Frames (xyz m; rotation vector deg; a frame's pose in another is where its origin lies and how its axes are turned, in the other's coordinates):
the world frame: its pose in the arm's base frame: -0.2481 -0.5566 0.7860 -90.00 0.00 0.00
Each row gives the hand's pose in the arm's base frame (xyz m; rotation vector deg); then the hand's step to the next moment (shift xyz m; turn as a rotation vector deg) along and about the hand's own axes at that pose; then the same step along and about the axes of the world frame.
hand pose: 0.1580 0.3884 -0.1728 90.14 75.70 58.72
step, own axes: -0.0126 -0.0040 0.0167 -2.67 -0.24 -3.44
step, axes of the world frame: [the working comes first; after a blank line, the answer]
step, axes of the arm's base frame: 0.0129 -0.0135 -0.0103 -3.62 -2.32 0.71

0.0129 0.0103 -0.0135 -3.62 -0.71 -2.32
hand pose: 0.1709 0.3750 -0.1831 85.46 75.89 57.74
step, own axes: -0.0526 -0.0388 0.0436 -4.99 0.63 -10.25
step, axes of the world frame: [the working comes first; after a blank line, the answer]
step, axes of the arm's base frame: 0.0251 -0.0545 -0.0507 -10.11 -4.03 3.45

0.0251 0.0507 -0.0545 -10.11 -3.45 -4.03
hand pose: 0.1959 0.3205 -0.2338 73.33 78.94 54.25
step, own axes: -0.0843 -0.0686 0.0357 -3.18 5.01 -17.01
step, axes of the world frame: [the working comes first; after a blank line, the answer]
step, axes of the arm's base frame: 0.0161 -0.0954 -0.0610 -15.68 -1.11 8.80

0.0161 0.0610 -0.0954 -15.68 -8.80 -1.11
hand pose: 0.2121 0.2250 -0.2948 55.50 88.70 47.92
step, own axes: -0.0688 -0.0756 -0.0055 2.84 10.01 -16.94
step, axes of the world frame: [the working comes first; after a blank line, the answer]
step, axes of the arm's base frame: -0.0105 -0.0944 -0.0382 -15.41 6.46 10.78

-0.0105 0.0382 -0.0944 -15.41 -10.78 6.46
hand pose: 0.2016 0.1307 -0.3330 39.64 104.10 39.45
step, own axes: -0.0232 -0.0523 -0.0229 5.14 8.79 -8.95
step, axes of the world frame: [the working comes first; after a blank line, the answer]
step, axes of the arm's base frame: -0.0218 -0.0551 -0.0169 -8.76 8.41 6.02

-0.0218 0.0169 -0.0551 -8.76 -6.02 8.41
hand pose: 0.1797 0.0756 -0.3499 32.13 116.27 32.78
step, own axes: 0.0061 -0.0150 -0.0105 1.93 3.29 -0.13
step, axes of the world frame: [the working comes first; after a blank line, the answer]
step, axes of the arm's base frame: -0.0144 -0.0100 -0.0080 -0.49 3.71 0.75

-0.0144 0.0080 -0.0100 -0.49 -0.75 3.71
